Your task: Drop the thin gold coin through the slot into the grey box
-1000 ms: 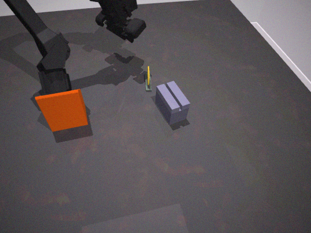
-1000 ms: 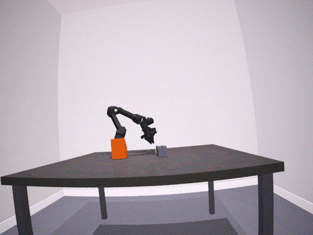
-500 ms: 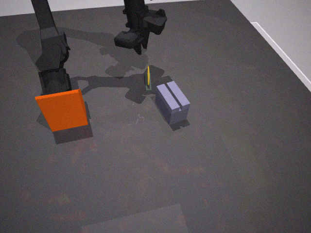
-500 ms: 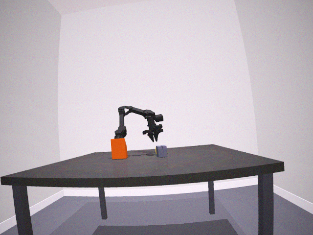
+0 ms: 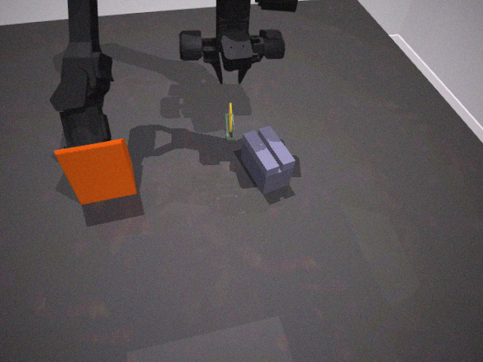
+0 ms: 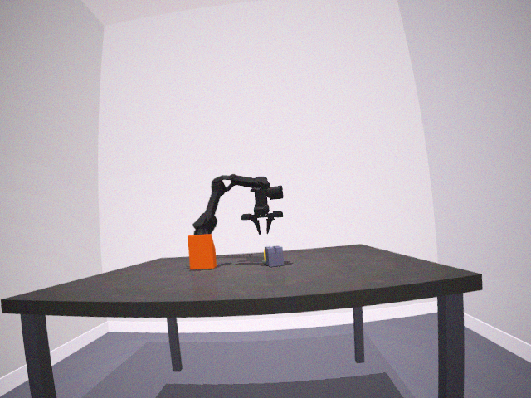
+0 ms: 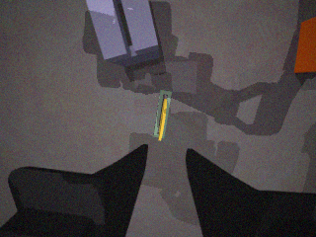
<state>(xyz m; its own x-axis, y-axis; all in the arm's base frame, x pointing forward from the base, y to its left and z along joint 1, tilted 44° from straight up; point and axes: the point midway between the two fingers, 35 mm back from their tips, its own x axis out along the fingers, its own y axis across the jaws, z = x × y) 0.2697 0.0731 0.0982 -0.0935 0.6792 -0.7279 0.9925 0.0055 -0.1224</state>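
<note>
The gold coin is 90 mm below my gripper tip.
</note>
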